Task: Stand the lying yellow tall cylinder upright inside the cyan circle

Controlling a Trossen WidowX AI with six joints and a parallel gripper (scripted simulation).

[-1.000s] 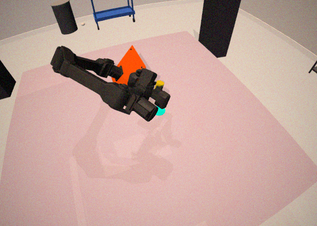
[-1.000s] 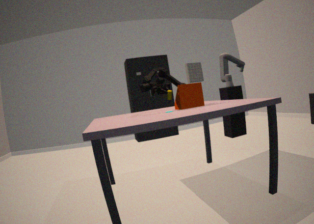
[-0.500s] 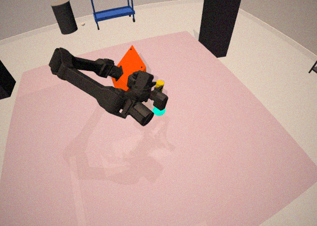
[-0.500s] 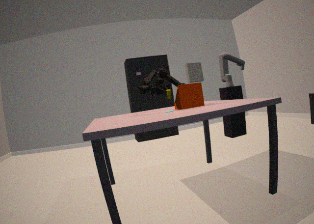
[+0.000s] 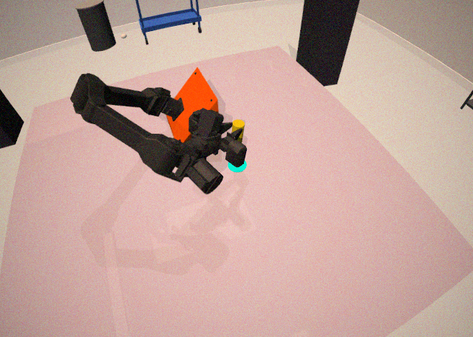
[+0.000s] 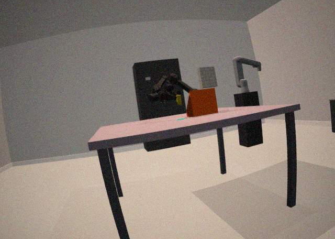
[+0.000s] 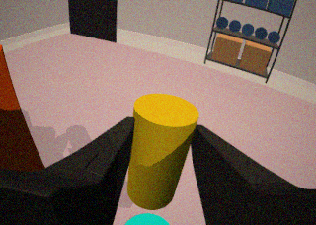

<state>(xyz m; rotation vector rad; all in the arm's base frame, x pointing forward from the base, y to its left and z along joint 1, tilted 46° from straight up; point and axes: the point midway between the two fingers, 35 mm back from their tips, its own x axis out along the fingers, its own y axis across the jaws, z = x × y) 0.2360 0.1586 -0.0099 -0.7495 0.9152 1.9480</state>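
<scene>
The cyan circle is 1 cm ahead of my gripper tip and 16 cm below it. From my gripper tip the other things lie so: yellow cylinder 2 cm below.
</scene>
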